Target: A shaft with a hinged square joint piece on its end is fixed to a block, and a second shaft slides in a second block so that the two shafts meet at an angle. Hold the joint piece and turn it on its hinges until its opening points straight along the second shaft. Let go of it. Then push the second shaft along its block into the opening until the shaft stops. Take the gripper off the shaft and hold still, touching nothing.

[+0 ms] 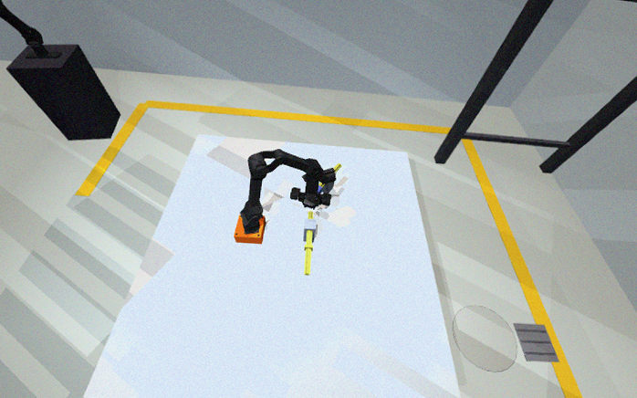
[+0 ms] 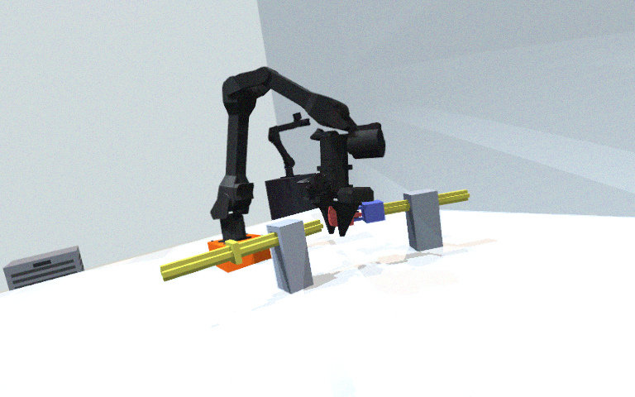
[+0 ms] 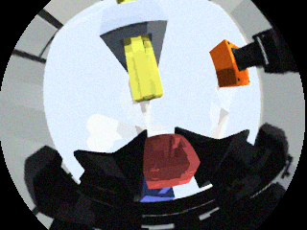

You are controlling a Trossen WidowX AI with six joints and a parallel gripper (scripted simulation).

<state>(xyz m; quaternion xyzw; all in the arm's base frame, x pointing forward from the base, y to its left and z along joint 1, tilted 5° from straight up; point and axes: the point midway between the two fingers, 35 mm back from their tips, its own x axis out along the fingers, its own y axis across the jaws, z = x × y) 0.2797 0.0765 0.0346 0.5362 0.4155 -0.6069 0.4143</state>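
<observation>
The red square joint piece lies 40 mm above my gripper tip, 20 mm to the left of it and 10 mm ahead of it.
</observation>
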